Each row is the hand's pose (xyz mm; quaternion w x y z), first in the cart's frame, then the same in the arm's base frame.
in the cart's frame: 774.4 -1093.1 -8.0 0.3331 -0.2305 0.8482 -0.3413
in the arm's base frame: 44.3 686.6 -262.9 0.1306 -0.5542 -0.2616 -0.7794
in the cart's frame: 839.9 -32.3 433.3 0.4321 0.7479 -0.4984 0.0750
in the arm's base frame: 22.1 -49.8 -1147.0 0.6522 -0.0869 0.1150 0.7442
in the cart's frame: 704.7 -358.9 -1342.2 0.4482 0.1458 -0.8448 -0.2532
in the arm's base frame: 1013.6 -322.0 343.1 0.1491 -0.0601 -0.4495 0.8787
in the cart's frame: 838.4 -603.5 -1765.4 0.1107 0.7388 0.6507 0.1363
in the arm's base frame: 1336.8 -168.3 701.9 0.7719 -0.1719 0.4755 -0.3853
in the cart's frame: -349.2 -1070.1 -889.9 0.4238 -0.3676 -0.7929 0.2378
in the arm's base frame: -196.6 -107.2 900.2 0.4657 0.2574 0.1513 -0.8330
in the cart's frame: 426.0 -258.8 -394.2 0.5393 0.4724 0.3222 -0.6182
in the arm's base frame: 212.8 -281.8 -243.0 0.7992 -0.3714 -0.4427 -0.1656
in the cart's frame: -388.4 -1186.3 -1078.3 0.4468 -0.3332 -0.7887 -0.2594
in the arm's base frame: -126.3 -79.7 1111.9 0.2721 0.1785 0.5938 -0.7359
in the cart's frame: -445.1 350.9 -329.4 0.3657 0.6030 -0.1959 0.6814
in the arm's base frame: -340.4 -1189.5 -172.5 0.3726 -0.2677 0.6956 0.5529
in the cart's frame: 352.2 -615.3 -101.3 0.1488 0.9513 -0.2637 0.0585
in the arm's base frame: -105.2 60.4 -233.1 0.8246 0.1423 0.2681 0.4773
